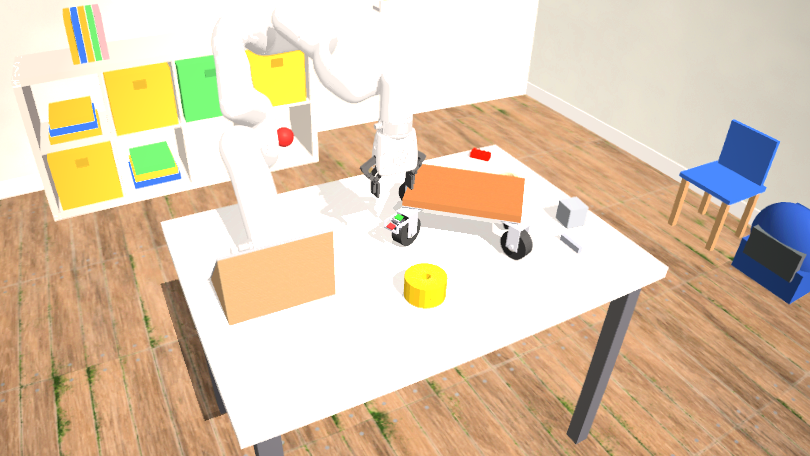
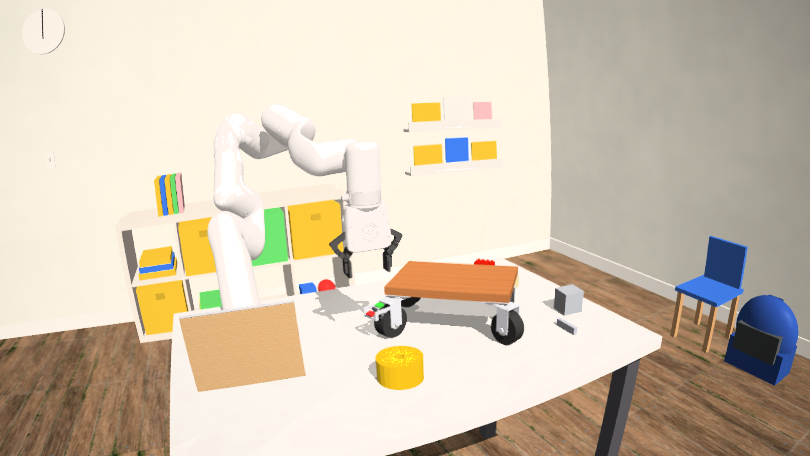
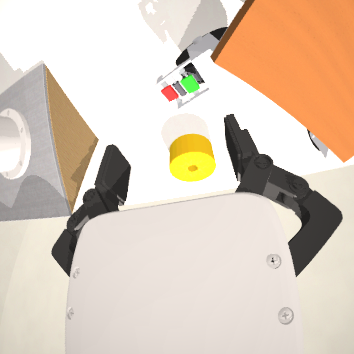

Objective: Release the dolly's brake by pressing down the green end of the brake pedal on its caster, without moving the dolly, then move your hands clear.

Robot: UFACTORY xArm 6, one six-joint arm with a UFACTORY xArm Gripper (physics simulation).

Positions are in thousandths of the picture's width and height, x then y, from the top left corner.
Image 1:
gripper: 485,420
dolly: 618,433
yellow cylinder: 525,624
grey cube: 706,466
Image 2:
gripper: 455,600
dolly: 612,626
yellow cylinder: 494,806
grey cube: 702,657
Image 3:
gripper: 482,403
dolly: 829,171
yellow cylinder: 541,448
